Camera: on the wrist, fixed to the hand. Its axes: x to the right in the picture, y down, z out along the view.
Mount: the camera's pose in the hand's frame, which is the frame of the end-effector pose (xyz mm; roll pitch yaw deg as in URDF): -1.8 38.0 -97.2 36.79 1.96 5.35
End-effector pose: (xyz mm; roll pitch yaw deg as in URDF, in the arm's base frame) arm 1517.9 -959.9 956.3 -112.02 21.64 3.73
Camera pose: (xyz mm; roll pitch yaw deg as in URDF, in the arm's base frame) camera 1523.5 -1064.1 958.1 -77.03 25.81 -0.52
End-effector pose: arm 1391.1 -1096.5 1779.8 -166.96 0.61 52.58
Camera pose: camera 1437.4 -1133.0 1865.9 -130.29 -0.10 46.93
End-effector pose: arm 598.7 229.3 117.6 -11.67 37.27 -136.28
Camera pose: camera 656.9 260.7 36.8 28.99 40.11 -129.95
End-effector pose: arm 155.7 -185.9 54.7 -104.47 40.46 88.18
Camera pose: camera 259.0 -198.7 46.4 -70.88 45.06 83.60
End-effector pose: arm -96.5 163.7 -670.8 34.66 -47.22 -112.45
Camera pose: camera -32.4 92.2 -711.7 65.20 -48.35 -104.14
